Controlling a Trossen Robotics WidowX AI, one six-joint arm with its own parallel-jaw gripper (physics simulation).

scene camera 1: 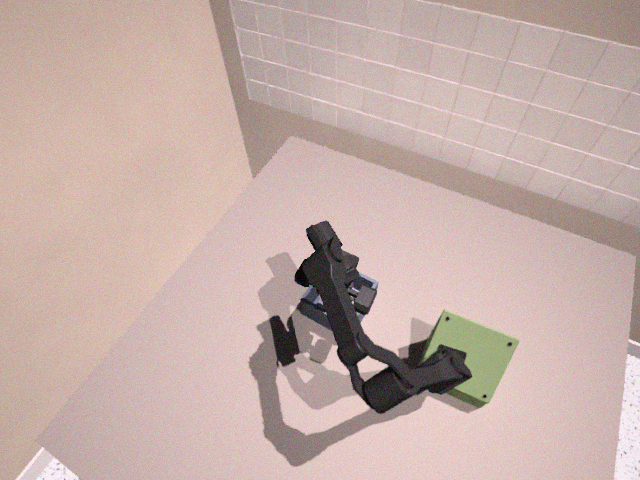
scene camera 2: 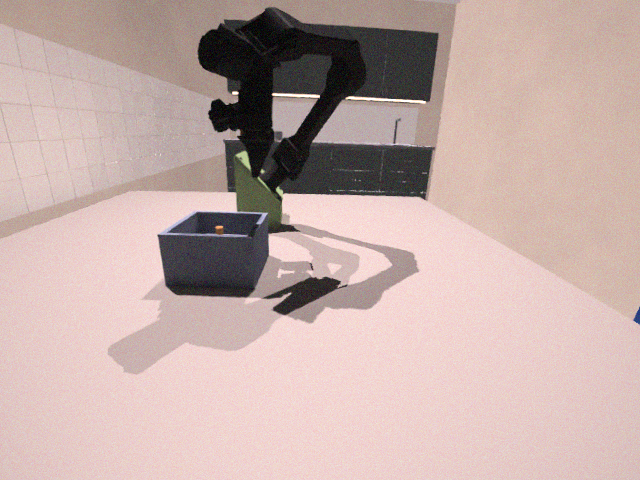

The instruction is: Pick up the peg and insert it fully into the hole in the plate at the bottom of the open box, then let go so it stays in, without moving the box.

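Places are measured from the arm's base along level axes (x ahead, y left, z up), in centimetres.
Pixels of known places: gripper, fingertip midpoint: [scene camera 2: 255, 177]; arm's base, link origin: [scene camera 1: 449, 360] [scene camera 2: 267, 183].
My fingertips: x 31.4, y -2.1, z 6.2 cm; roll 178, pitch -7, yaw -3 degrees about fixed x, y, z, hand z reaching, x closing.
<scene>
For each thing: its middle in the pictures, then the offset to it from my fingertips.
- open blue-grey box, body centre: [scene camera 2: 221, 246] [scene camera 1: 339, 298] dx +0.5, dy -7.0, dz -13.4 cm
- orange peg, body centre: [scene camera 2: 220, 246] dx +0.5, dy -7.2, dz -13.5 cm
The open blue-grey box [scene camera 1: 315, 315] [scene camera 2: 206, 263] stands on the table, partly hidden under the arm in scene camera 1. An orange peg [scene camera 2: 219, 229] shows inside the box in scene camera 2; its top end stands just above the near wall's rim, and it looks upright. Its lower part and the plate with the hole are hidden by the wall. My gripper [scene camera 2: 256, 174] is shut and empty, pointing down, raised above the height of the box rim and apart from the peg. In scene camera 1 the fingertips are hidden by the arm.
The green wedge-shaped base [scene camera 1: 485, 356] [scene camera 2: 253, 198] carries the arm and stands behind the box in scene camera 2. A tiled wall [scene camera 1: 439, 93] [scene camera 2: 77, 129] runs along one side. Dark cabinets [scene camera 2: 356, 167] stand in the background.
</scene>
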